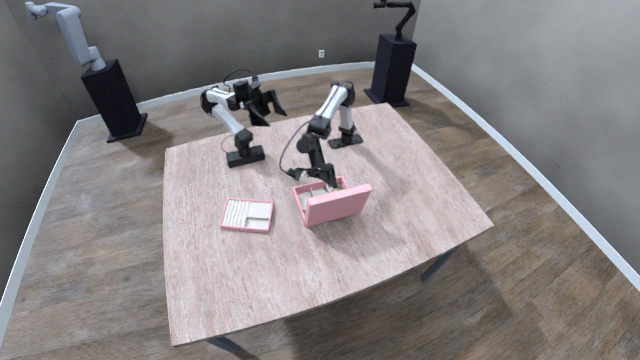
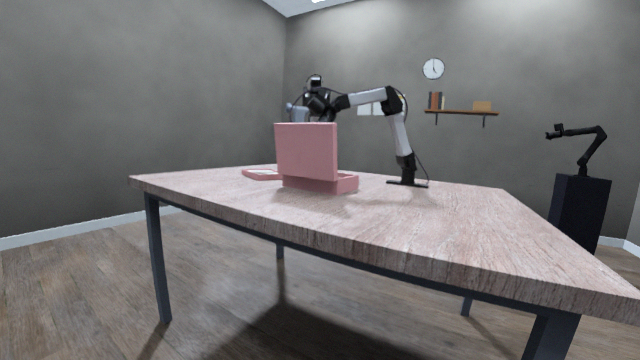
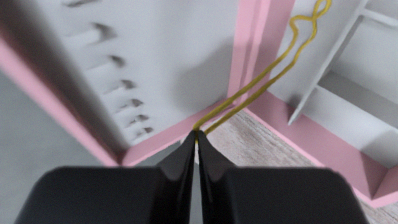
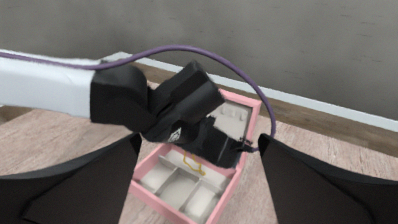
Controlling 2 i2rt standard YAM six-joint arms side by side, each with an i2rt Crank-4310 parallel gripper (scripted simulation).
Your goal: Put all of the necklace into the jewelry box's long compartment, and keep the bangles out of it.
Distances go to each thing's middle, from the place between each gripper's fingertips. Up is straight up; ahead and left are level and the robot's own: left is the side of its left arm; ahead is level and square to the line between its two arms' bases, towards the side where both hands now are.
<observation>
I see my left gripper 370 mm to the left of the pink tray (image 1: 240, 214), 160 mm above it and 70 mm past it.
My right hand (image 1: 278, 120) is 370 mm above the pink tray, 190 mm to the left of it and 140 mm short of it.
</observation>
